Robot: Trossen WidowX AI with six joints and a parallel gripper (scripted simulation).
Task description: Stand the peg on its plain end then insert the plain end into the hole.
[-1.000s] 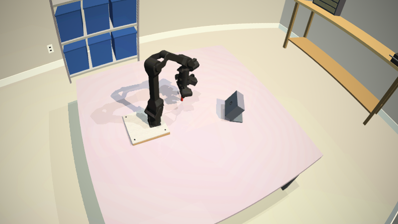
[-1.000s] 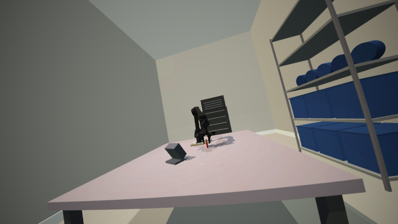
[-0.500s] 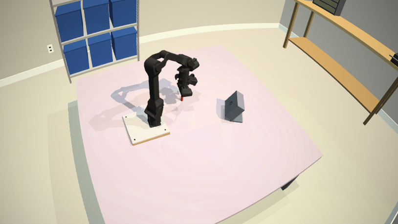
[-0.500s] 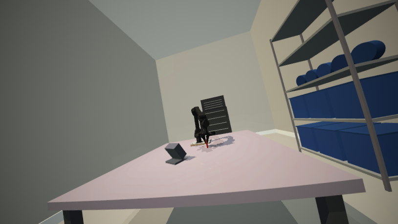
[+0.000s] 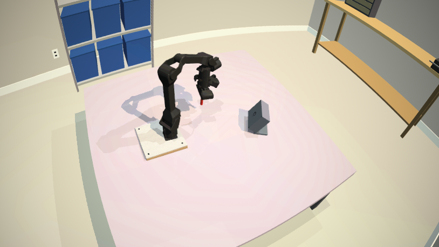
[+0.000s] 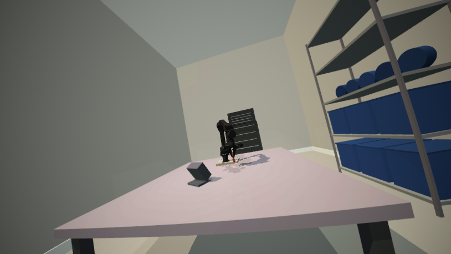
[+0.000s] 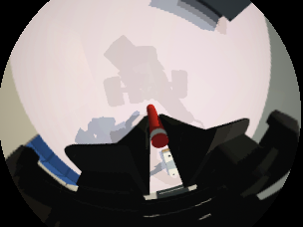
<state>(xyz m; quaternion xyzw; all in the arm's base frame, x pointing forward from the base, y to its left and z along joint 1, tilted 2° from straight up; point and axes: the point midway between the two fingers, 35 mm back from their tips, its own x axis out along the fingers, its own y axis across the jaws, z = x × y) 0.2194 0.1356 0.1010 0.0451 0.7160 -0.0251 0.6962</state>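
The grey sloped panel is 24 cm ahead of my gripper tip, 19 cm to the right of it and 2 cm below it. The rest, counted from my gripper tip: red peg 2 cm above.
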